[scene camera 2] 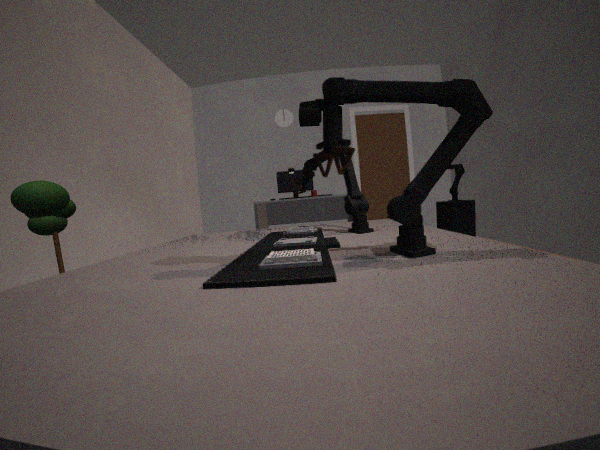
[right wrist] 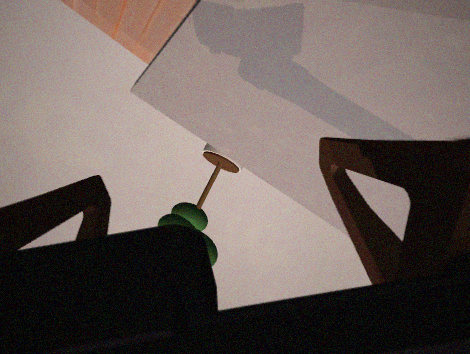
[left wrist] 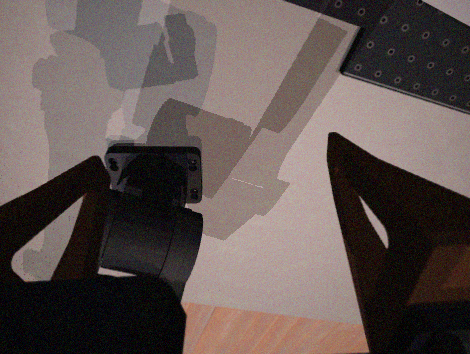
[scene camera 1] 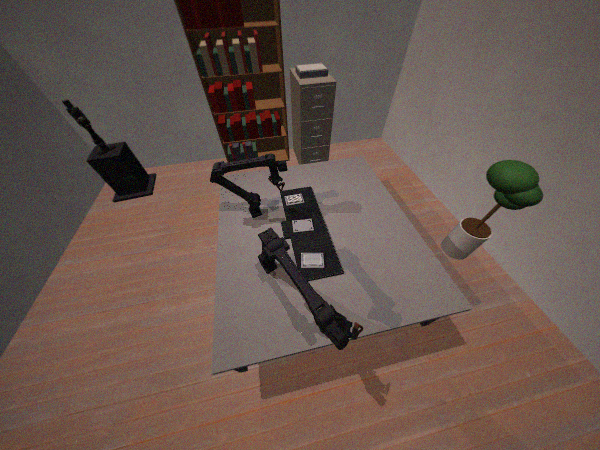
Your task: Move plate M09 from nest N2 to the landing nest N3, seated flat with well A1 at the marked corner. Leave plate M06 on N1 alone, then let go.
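The black perforated board (scene camera 1: 327, 244) (scene camera 2: 235, 278) (left wrist: 425, 57) bears three pale rectangular pieces in a row. The top piece (scene camera 1: 294, 199) is patterned; it is the nearest piece (scene camera 2: 292, 256) in scene camera 2, where rows of wells show. The middle piece (scene camera 1: 302, 225) (scene camera 2: 296, 241) and the bottom piece (scene camera 1: 312, 260) lie flat. Labels M06, M09, N1 to N3 and corner A1 are not readable. My left gripper (scene camera 1: 281, 187) (scene camera 2: 334, 173) (left wrist: 212, 156) is open and empty, raised beside the board's top end. My right gripper (scene camera 1: 357, 330) (right wrist: 213, 169) is open and empty, far from the board, near the table's front edge.
The grey table (scene camera 1: 400, 260) (scene camera 2: 300, 360) carries both arms and the board. The right arm's base (left wrist: 155, 172) shows between the fingers in the left wrist view. A potted plant (scene camera 1: 512, 182) (right wrist: 190, 216) stands beyond the table. A bookshelf and a filing cabinet (scene camera 1: 314, 115) stand behind.
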